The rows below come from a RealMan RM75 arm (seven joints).
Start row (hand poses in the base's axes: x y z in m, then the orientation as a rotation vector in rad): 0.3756, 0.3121, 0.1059, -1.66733, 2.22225, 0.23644
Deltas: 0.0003, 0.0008, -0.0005, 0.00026, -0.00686, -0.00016; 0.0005, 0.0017, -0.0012, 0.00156, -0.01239, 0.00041; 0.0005, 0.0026, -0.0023, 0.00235, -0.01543, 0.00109; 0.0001, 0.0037, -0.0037, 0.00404, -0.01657, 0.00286; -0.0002, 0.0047, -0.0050, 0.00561, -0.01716, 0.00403; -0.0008, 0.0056, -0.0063, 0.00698, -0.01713, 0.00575; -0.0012, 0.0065, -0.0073, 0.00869, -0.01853, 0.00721; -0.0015, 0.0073, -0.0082, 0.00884, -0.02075, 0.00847; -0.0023, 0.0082, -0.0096, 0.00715, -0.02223, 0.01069; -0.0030, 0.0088, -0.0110, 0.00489, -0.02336, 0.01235; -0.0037, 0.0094, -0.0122, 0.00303, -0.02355, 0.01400; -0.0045, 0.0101, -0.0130, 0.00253, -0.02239, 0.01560; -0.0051, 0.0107, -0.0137, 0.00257, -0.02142, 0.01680; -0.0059, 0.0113, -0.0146, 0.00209, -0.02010, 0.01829; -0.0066, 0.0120, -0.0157, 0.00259, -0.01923, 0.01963
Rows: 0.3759, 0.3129, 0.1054, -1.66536, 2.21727, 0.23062; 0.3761, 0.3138, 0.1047, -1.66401, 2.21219, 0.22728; 0.3761, 0.3147, 0.1036, -1.66364, 2.20907, 0.22563; 0.3757, 0.3158, 0.1022, -1.66452, 2.20606, 0.22688; 0.3754, 0.3168, 0.1009, -1.66490, 2.20397, 0.22834; 0.3748, 0.3177, 0.0996, -1.66616, 2.20200, 0.23026; 0.3744, 0.3186, 0.0986, -1.66660, 2.19903, 0.23123; 0.3741, 0.3194, 0.0977, -1.66742, 2.19636, 0.22975; 0.3733, 0.3203, 0.0963, -1.67046, 2.19435, 0.22721; 0.3726, 0.3209, 0.0949, -1.67323, 2.19329, 0.22422; 0.3719, 0.3215, 0.0937, -1.67603, 2.19273, 0.22248; 0.3711, 0.3222, 0.0929, -1.67839, 2.19254, 0.22336; 0.3705, 0.3228, 0.0922, -1.67998, 2.19228, 0.22456; 0.3697, 0.3234, 0.0913, -1.68225, 2.19229, 0.22558; 0.3690, 0.3241, 0.0902, -1.68373, 2.19163, 0.22722
